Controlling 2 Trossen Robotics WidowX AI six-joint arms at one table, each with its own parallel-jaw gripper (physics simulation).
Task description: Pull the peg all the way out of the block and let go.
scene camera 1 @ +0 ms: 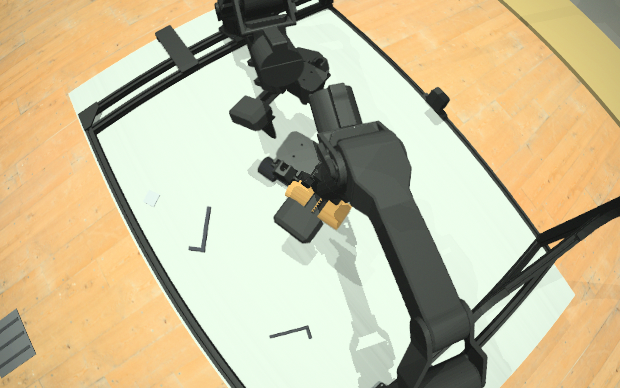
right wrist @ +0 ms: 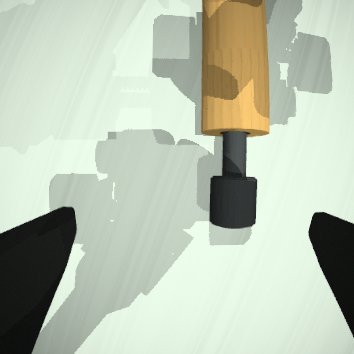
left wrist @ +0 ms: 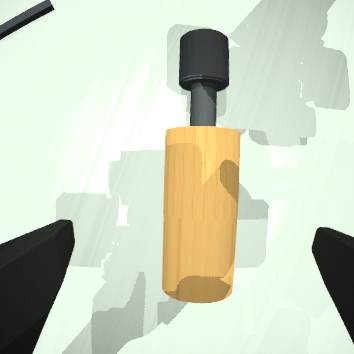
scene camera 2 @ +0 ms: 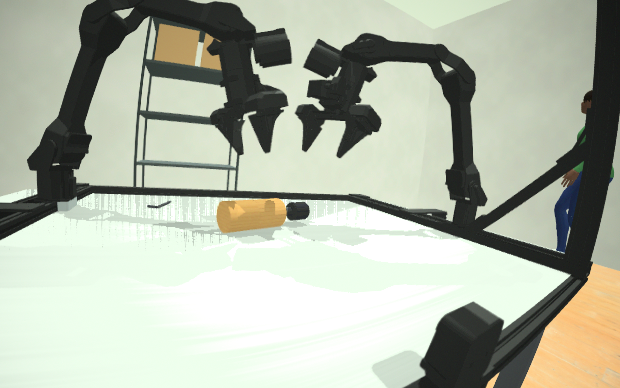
The left gripper shows in scene camera 1 [312, 187], in the left wrist view and in scene camera 2; in the right wrist view it is out of frame. The right gripper shows in scene camera 1 [289, 120], in the right wrist view and in scene camera 2; in the left wrist view it is out of frame. The same spot on the right gripper: [right wrist: 42, 245] is [scene camera 2: 340, 143]. One and the same spot on the left gripper: [left wrist: 42, 255] is [scene camera 2: 241, 143].
